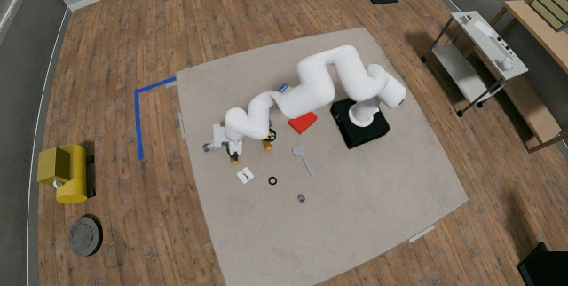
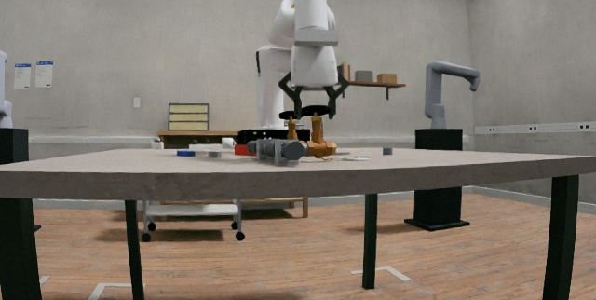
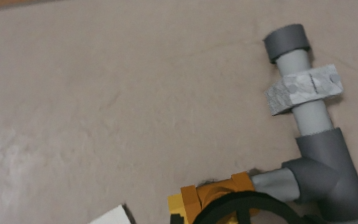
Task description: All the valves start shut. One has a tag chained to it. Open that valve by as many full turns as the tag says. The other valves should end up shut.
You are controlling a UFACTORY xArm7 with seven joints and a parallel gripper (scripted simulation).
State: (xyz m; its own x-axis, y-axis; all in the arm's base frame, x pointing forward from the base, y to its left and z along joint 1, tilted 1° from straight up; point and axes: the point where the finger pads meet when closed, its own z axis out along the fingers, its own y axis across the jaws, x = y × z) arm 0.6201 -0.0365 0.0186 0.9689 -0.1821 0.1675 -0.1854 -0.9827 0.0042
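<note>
My hand is 10 cm above the white tag, 9 cm to the right of it and 1 cm past it. The rest, counted from my hand: small grey cylinder 29 cm to the left, 21 cm behind, 10 cm below; grey scraper 29 cm behind, 11 cm to the left, 10 cm below; red block 36 cm behind, 9 cm below, 6 cm to the right.
</note>
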